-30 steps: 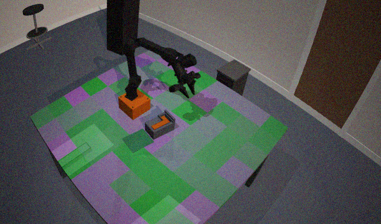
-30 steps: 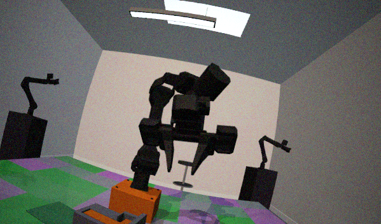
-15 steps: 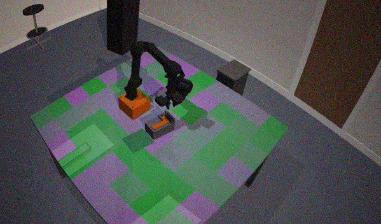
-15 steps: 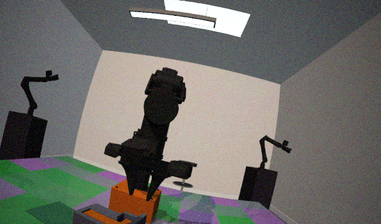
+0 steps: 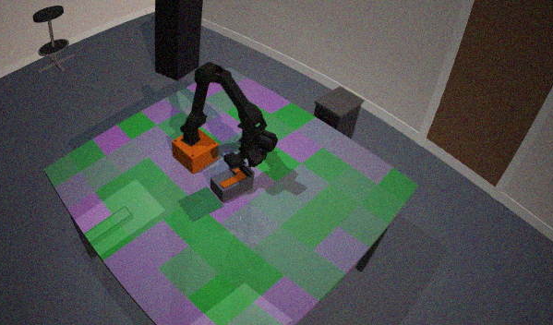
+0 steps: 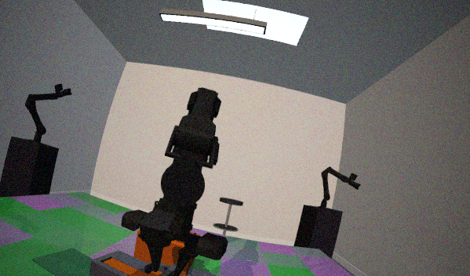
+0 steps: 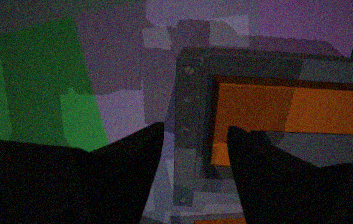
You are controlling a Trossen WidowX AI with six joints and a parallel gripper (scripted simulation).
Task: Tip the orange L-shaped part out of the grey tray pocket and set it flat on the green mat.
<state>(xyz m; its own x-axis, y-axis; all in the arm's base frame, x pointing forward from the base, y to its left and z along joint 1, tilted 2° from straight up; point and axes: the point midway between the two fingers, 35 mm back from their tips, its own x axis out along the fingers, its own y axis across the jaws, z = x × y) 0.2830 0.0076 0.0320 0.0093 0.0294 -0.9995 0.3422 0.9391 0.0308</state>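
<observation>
My gripper tip is now 5 cm to the left of the orange L-shaped part, 3 cm above it and 2 cm past it.
</observation>
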